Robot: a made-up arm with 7 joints. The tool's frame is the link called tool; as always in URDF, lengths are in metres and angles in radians. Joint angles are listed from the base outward.
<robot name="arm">
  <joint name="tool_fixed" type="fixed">
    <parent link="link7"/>
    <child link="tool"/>
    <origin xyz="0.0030 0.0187 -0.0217" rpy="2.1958 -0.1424 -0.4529"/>
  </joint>
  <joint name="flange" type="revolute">
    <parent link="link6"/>
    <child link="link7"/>
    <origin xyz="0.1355 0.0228 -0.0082"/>
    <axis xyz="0 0 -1"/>
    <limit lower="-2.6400" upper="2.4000"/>
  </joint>
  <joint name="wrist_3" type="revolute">
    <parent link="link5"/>
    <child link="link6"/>
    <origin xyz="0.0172 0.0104 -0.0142"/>
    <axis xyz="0 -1 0"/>
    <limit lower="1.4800" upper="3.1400"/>
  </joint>
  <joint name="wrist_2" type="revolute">
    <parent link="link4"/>
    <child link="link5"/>
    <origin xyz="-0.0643 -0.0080 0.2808"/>
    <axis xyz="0 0 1"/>
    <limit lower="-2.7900" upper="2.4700"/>
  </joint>
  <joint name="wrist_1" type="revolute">
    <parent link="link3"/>
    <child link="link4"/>
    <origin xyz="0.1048 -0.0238 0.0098"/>
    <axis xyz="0 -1 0"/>
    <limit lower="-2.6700" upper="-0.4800"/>
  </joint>
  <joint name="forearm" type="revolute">
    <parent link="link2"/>
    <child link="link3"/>
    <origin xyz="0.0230 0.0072 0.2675"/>
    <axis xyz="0 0 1"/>
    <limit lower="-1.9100" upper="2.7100"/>
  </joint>
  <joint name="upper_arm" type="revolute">
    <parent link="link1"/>
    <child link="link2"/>
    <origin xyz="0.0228 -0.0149 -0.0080"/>
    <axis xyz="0 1 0"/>
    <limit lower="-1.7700" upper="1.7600"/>
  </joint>
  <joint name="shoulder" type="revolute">
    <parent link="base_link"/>
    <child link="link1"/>
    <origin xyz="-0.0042 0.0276 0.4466"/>
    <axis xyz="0 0 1"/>
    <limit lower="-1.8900" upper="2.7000"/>
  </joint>
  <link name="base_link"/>
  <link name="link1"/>
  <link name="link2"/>
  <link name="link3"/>
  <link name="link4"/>
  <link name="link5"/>
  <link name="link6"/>
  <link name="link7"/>
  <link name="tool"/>
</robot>
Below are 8 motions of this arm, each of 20 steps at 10 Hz.
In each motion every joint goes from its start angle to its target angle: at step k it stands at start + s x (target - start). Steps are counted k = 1, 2, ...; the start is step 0. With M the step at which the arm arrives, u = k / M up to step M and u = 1 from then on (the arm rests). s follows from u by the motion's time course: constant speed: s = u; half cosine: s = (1 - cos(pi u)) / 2; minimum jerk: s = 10 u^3 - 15 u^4 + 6 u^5.
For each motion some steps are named. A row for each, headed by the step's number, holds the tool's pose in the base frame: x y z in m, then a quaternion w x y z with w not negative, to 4 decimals.
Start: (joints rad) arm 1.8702 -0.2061 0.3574 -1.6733 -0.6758 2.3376 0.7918
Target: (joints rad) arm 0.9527 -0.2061 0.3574 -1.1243 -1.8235 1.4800 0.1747
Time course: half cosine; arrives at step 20
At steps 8, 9, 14, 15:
8: -0.1786 0.4712 0.8805 0.0398 0.6993 0.0454 0.7123
9: -0.1360 0.4829 0.8902 0.0896 0.6672 -0.0088 0.7394
14: 0.0832 0.4608 0.9592 0.3694 0.4839 -0.2678 0.7467
15: 0.1152 0.4438 0.9728 0.4147 0.4522 -0.3067 0.7277

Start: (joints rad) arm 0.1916 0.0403 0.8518 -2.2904 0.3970 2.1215 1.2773
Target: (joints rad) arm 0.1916 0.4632 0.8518 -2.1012 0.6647 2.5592 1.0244
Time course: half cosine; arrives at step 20
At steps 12, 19, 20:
12: 0.3722 0.4587 0.4891 0.3543 0.7829 -0.2977 -0.4159
19: 0.4076 0.4530 0.4629 0.2848 0.7822 -0.3074 -0.4610
20: 0.4082 0.4528 0.4623 0.2836 0.7821 -0.3078 -0.4617

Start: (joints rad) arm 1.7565 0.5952 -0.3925 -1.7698 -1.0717 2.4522 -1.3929
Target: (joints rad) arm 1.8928 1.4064 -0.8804 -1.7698 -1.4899 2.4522 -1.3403
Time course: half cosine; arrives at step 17
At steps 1, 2, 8, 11, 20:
1: 0.0473 0.6068 0.3848 0.2982 -0.2090 0.7725 0.5201
2: 0.0514 0.6048 0.3744 0.3030 -0.2166 0.7752 0.5103
8: 0.1255 0.5444 0.2296 0.3691 -0.3539 0.7912 0.3353
11: 0.1777 0.4894 0.1707 0.3967 -0.4478 0.7718 0.2153
20: 0.2319 0.4317 0.1402 0.4115 -0.5429 0.7267 0.0883

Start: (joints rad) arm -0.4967 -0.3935 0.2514 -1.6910 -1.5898 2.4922 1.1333
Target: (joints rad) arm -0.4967 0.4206 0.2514 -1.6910 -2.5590 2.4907 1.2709
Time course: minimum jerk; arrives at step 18
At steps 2, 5, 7, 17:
2: 0.4044 -0.0048 0.8553 0.5246 0.2690 -0.5807 0.5615
5: 0.4396 -0.0302 0.8088 0.5668 0.2771 -0.5395 0.5576
7: 0.4778 -0.0610 0.7417 0.6153 0.2908 -0.4788 0.5546
17: 0.5322 -0.1503 0.4231 0.7101 0.3809 -0.1679 0.5679

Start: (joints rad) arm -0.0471 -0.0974 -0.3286 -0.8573 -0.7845 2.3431 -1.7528
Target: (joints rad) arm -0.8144 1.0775 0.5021 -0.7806 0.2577 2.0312 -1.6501
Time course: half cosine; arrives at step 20
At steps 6, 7, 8, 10, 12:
6: 0.4348 -0.1094 0.9654 0.8278 0.3160 0.2529 0.3885
7: 0.4705 -0.1258 0.9324 0.7977 0.3639 0.2624 0.4029
8: 0.5049 -0.1472 0.8932 0.7615 0.4189 0.2675 0.4161
10: 0.5615 -0.2015 0.7998 0.6712 0.5411 0.2576 0.4362
12: 0.5935 -0.2615 0.6971 0.5635 0.6606 0.2172 0.4460

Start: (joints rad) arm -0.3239 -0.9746 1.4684 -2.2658 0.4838 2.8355 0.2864
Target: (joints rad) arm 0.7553 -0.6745 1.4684 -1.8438 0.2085 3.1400 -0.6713
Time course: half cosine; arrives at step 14
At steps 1, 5, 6, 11, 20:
1: 0.0587 0.5005 0.6460 0.2515 0.7973 -0.1190 0.5356
5: -0.1094 0.4968 0.6783 0.1141 0.7370 0.1113 0.6568
6: -0.1711 0.4779 0.6918 0.0501 0.6928 0.1875 0.6945
11: -0.3849 0.2894 0.7598 0.2930 -0.3839 -0.3952 -0.7814
20: -0.4087 0.2357 0.7749 0.3684 -0.3078 -0.4027 -0.7793

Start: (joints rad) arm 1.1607 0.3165 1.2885 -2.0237 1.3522 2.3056 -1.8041
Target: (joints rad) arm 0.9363 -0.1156 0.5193 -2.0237 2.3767 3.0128 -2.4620
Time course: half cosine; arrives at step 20
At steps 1, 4, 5, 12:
1: -0.2885 0.4760 0.5674 0.4499 -0.4170 -0.7858 -0.0798
4: -0.2457 0.5005 0.5662 0.4481 -0.4740 -0.7463 -0.1329
5: -0.2200 0.5118 0.5665 0.4448 -0.5044 -0.7217 -0.1640
12: 0.0458 0.5128 0.5990 0.3234 -0.7229 -0.4142 -0.4486

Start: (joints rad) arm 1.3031 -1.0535 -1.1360 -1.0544 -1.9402 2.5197 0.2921
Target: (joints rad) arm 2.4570 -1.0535 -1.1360 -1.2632 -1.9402 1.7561 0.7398
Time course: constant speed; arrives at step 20
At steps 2, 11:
2: 0.3558 -0.2871 0.8602 0.4670 0.3798 -0.6363 0.4824
11: 0.5094 -0.0555 0.8382 0.3631 0.5860 -0.5755 0.4400

